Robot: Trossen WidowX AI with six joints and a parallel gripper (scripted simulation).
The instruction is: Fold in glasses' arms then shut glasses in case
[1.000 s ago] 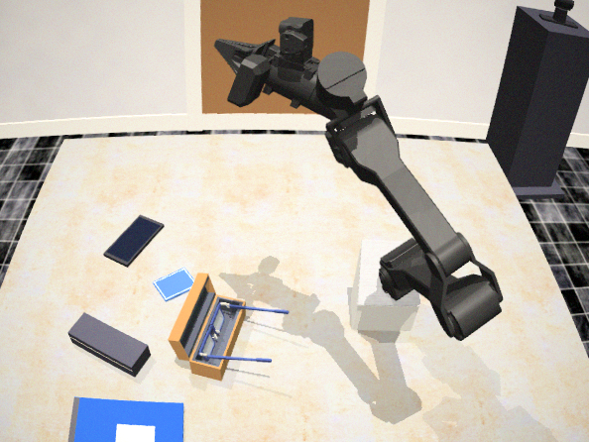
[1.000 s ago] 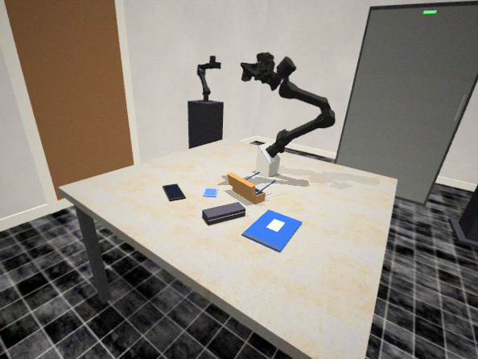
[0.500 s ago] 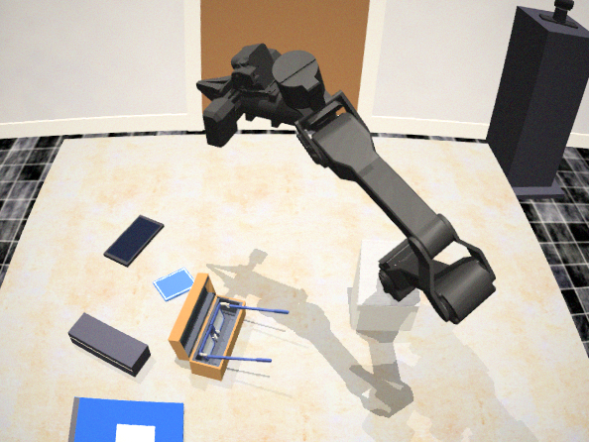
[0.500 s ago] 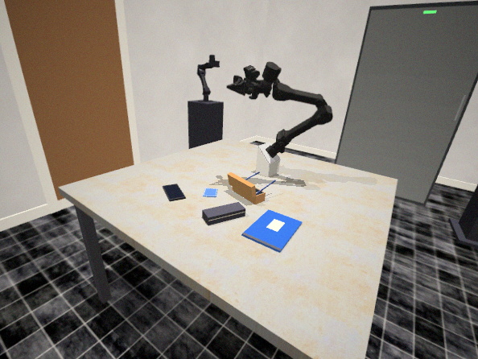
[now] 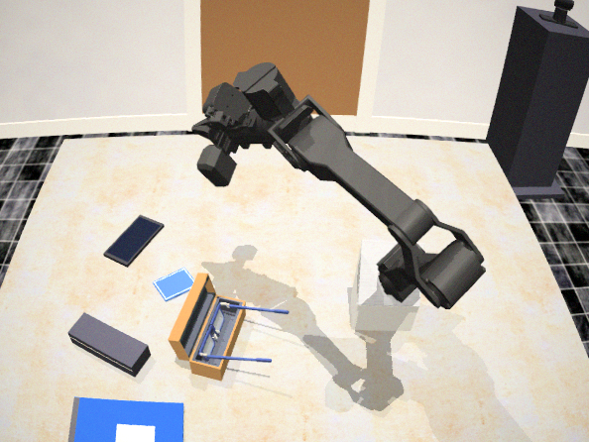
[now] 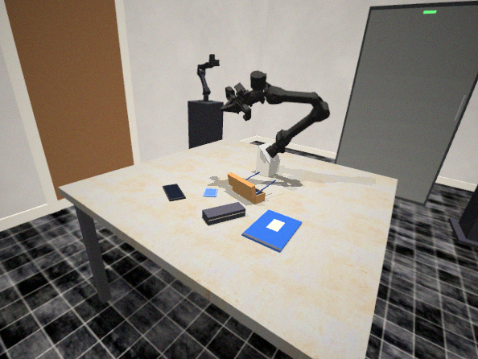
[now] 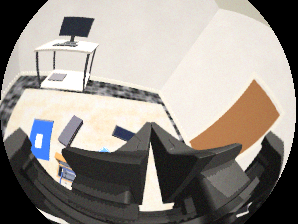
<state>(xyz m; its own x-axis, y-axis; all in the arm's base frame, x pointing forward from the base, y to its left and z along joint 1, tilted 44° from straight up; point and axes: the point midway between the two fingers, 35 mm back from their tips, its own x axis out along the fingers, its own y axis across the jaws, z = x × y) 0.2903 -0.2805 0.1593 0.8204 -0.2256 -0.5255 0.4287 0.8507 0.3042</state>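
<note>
The orange glasses case is 3 cm ahead of my hand, 13 cm to the left of it and 34 cm below it. The rest, counted from my hand: grey box 22 cm ahead, 15 cm to the left, 37 cm below; small blue card 9 cm ahead, 2 cm to the right, 38 cm below.
</note>
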